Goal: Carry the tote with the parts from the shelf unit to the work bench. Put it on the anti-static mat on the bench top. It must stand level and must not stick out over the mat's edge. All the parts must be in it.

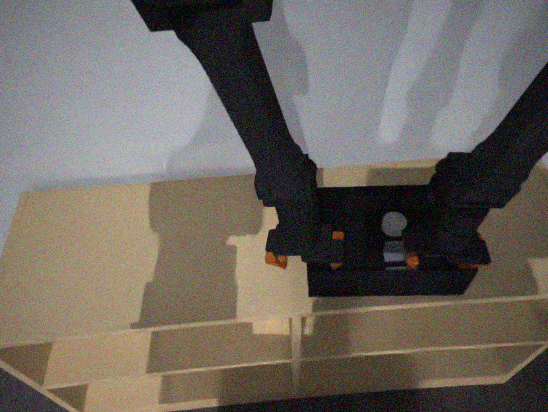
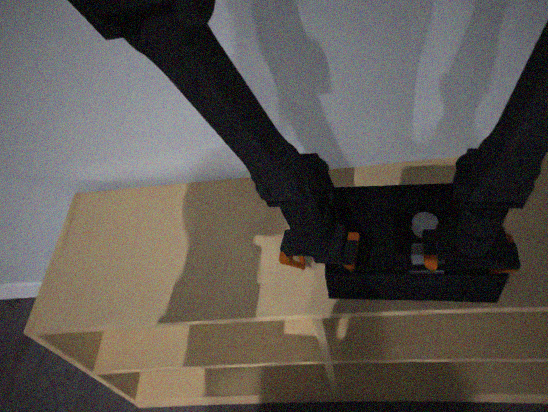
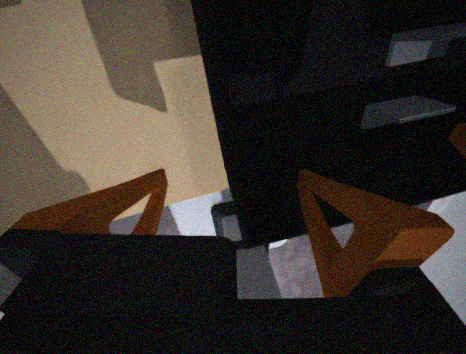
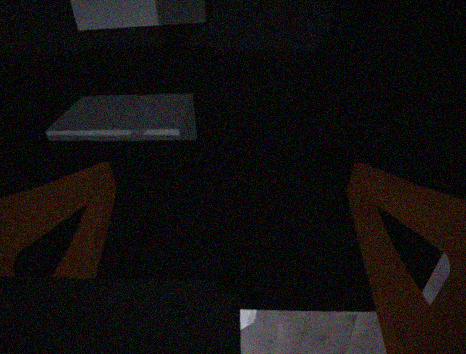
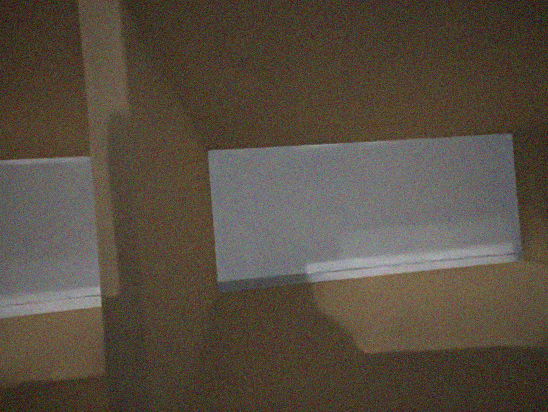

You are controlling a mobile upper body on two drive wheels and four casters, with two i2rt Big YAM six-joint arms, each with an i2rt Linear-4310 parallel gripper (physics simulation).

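Frame: origin at the left arm's base, x ahead, y right, z down, level; metres.
Seen in the pictures: left gripper, fingertip midpoint: (image 1: 309, 266) (image 2: 328, 267) (image 3: 232, 176); right gripper, fingertip midpoint: (image 1: 432, 266) (image 2: 460, 270) (image 4: 232, 176).
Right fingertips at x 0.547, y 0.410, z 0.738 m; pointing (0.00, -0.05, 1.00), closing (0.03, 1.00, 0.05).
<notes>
Offsets run from my right fingertips to a thing's top centre. "*": to the spot under its first point. Level surfaces: height alone.
The black tote {dx +0.065, dy -0.089, dz -0.039 m} (image 1: 390, 283) (image 2: 415, 288) (image 3: 280, 150) (image 4: 260, 100) stands on top of the wooden shelf unit (image 1: 75, 250) (image 2: 125, 250) (image 3: 145, 135) (image 5: 160, 210). A round grey part {dx +0.128, dy -0.050, dz +0.034 m} (image 1: 394, 223) (image 2: 425, 222) and a grey block {dx +0.055, dy -0.047, dz +0.018 m} (image 1: 394, 254) (image 2: 417, 254) show in it; other contents are too dark to tell. My left gripper (image 1: 306, 262) (image 2: 322, 263) (image 3: 232, 176) is open, its fingers either side of the tote's left wall line. My right gripper (image 1: 442, 261) (image 2: 467, 266) (image 4: 232, 176) is open at the tote's right part; its contact with the tote is unclear. Bench and mat do not show.
A grey wall (image 1: 125, 90) (image 2: 125, 110) (image 5: 365, 195) stands behind the shelf unit. Open compartments with an upright divider {* dx -0.078, dy -0.257, dz +0.205 m} (image 1: 296, 340) lie below the unit's top, on its near side. Dark floor {dz +0.672 m} (image 2: 45, 370) shows at the lower left. Both arms reach over the tote from above.
</notes>
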